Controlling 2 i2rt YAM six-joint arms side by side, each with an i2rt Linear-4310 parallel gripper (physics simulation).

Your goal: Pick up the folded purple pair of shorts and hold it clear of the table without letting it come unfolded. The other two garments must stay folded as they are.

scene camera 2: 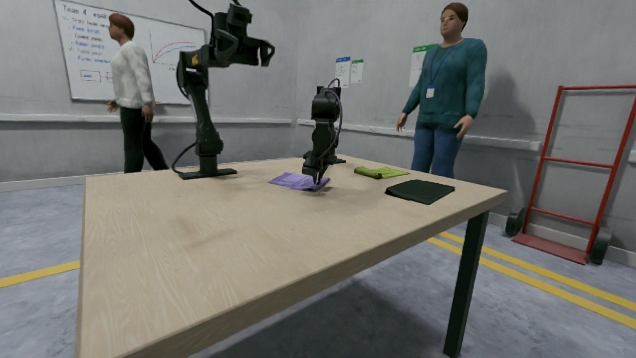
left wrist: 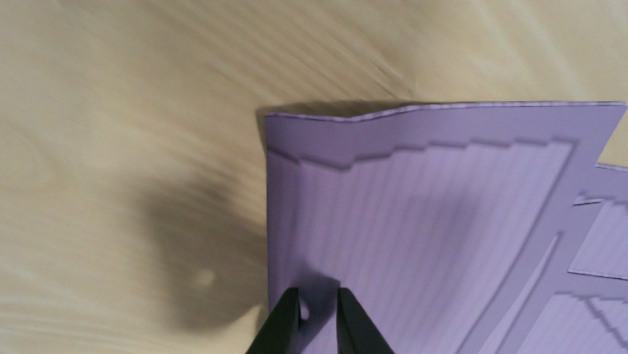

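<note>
The folded purple shorts lie folded near the table's middle back, with a slight wave along one edge. My left gripper points down at their right end in the scene view. Its fingertips are close together at the bottom of the left wrist view, shut on a little of the cloth near its left edge; the pinch itself is partly hidden. The folded lime green garment and the folded dark green garment lie to the right. My right gripper is open and empty, high above the table.
The wooden table carries both arm bases at its back edge. The lime garment lies a little right of the left arm, and the dark one is near the table's right corner. Two people stand behind the table. A red hand truck stands at the right.
</note>
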